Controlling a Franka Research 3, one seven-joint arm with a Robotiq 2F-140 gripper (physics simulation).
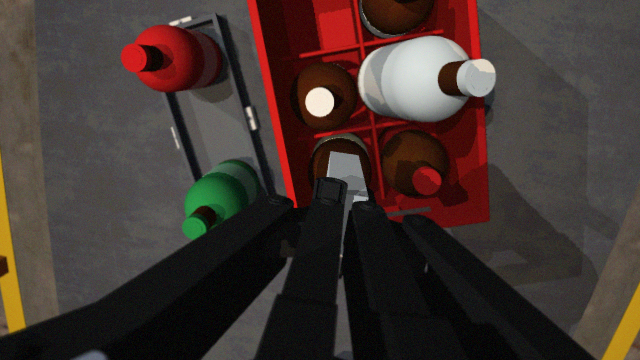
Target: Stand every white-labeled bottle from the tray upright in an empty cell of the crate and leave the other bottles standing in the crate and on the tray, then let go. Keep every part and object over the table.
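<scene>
A white bottle point(425, 80) is in the right column of the red crate point(273, 105), between two brown bottles. Its neck points right, past the crate's right wall; its base hides part of a divider, and how deep it sits cannot be told. The cell at the crate's upper left point(337, 25) shows bare red floor. On the tray point(235, 75), a red bottle point(172, 59) stands at the far end and a green bottle point(217, 195) at the near end. My gripper point(340, 176) is shut and empty, above a brown bottle point(320, 160) that it partly hides.
Other brown bottles in the crate are one with a white cap point(325, 112), one with a red cap point(412, 155) and one at the top edge point(395, 17). The tray lies left of the crate. Yellow bars point(10, 280) show at the lower left and lower right.
</scene>
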